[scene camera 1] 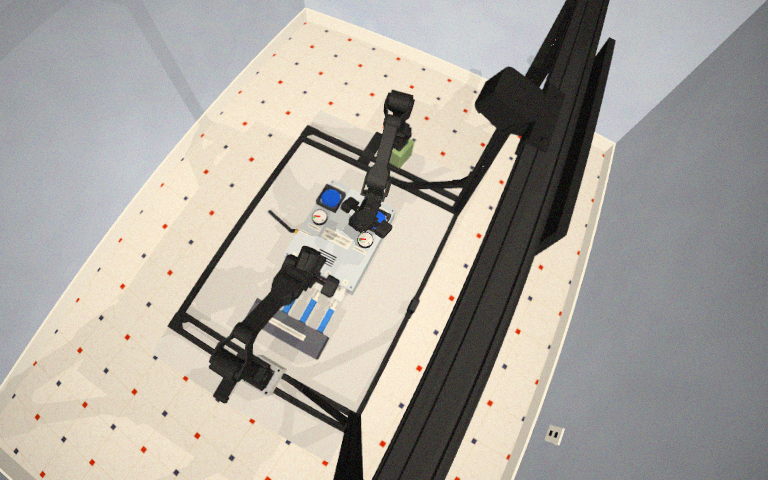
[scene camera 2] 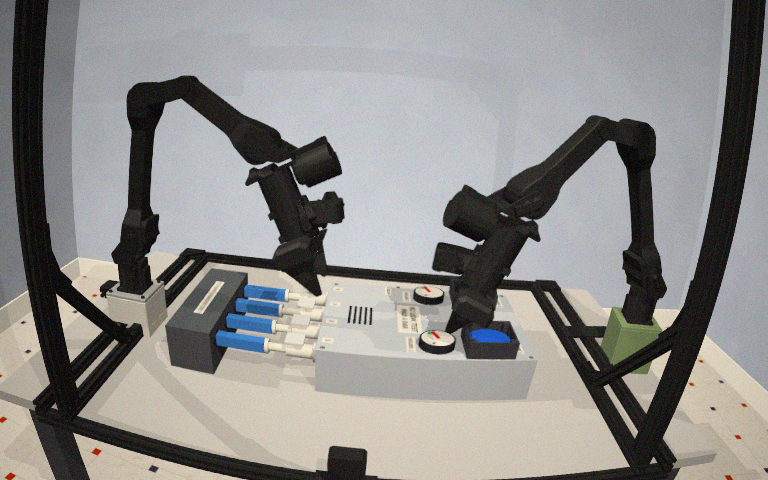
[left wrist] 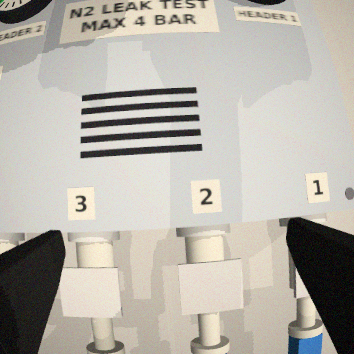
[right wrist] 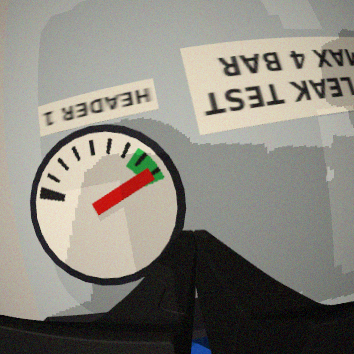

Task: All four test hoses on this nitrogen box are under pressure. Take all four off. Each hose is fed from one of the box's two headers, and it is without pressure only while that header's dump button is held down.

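Where they show: left gripper, between the fingertips: (scene camera 2: 322, 285) (left wrist: 176, 238); right gripper, between the fingertips: (scene camera 1: 360, 232) (scene camera 2: 447, 332) (right wrist: 192, 241); left arm's base, origin of its link: (scene camera 1: 261, 375) (scene camera 2: 135, 286); right arm's base, origin of its link: (scene camera 1: 397, 142) (scene camera 2: 636, 318).
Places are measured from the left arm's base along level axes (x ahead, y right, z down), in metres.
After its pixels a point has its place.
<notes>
The nitrogen box (scene camera 1: 300, 240) @[y -0.130, x 0.464, z -0.001 m] (scene camera 2: 424, 373) @[y 0.122, x 0.558, z 0.026 m] (left wrist: 140, 65) @[y -0.015, x 0.488, z -0.001 m] has four blue-sleeved hoses, number 1 (scene camera 2: 243, 341) @[y 0.101, x 0.269, z 0.018 m] nearest in scene camera 2; all sit at its ports. My left gripper (scene camera 1: 311, 276) @[y 0.000, x 0.386, z -0.055 m] (scene camera 2: 318, 291) @[y 0.000, x 0.386, z -0.055 m] (left wrist: 176, 238) @[y 0.000, x 0.386, z -0.055 m] is open, its fingers spanning hose 2 (left wrist: 210, 322) @[y 0.021, x 0.326, z 0.017 m] and hose 3 (left wrist: 103, 330) @[y -0.047, x 0.323, z 0.018 m]. My right gripper (scene camera 1: 360, 226) @[y 0.048, x 0.594, z -0.012 m] (scene camera 2: 450, 329) @[y 0.048, x 0.594, z -0.012 m] (right wrist: 192, 241) @[y 0.048, x 0.594, z -0.012 m] is shut and empty, its tips beside the header 1 gauge (scene camera 1: 365, 239) @[y 0.077, x 0.575, z -0.017 m] (scene camera 2: 436, 341) @[y 0.089, x 0.572, z -0.015 m] (right wrist: 107, 240) @[y 0.077, x 0.588, z -0.015 m], whose needle is in the green. The header 1 button (scene camera 1: 381, 217) @[y 0.088, x 0.679, z -0.016 m] (scene camera 2: 489, 336) @[y 0.066, x 0.662, z -0.017 m] (right wrist: 201, 346) @[y 0.052, x 0.634, z -0.017 m] is partly hidden. The header 2 button (scene camera 1: 330, 196) @[y -0.120, x 0.663, z -0.017 m] is blue, hidden in scene camera 2.
The header 2 gauge (scene camera 1: 320, 216) @[y -0.111, x 0.575, z -0.015 m] (scene camera 2: 428, 294) @[y -0.100, x 0.570, z -0.015 m] sits on the box's far side in scene camera 2. A dark block (scene camera 1: 288, 333) @[y 0.007, x 0.161, z -0.001 m] (scene camera 2: 192, 339) @[y 0.127, x 0.183, z 0.016 m] stands at the hoses' outer ends. A black bent rod (scene camera 1: 280, 220) @[y -0.266, x 0.512, z 0.066 m] sticks out beside the box. A black frame (scene camera 2: 198, 461) @[y 0.349, x 0.256, z 0.083 m] surrounds the work area.
</notes>
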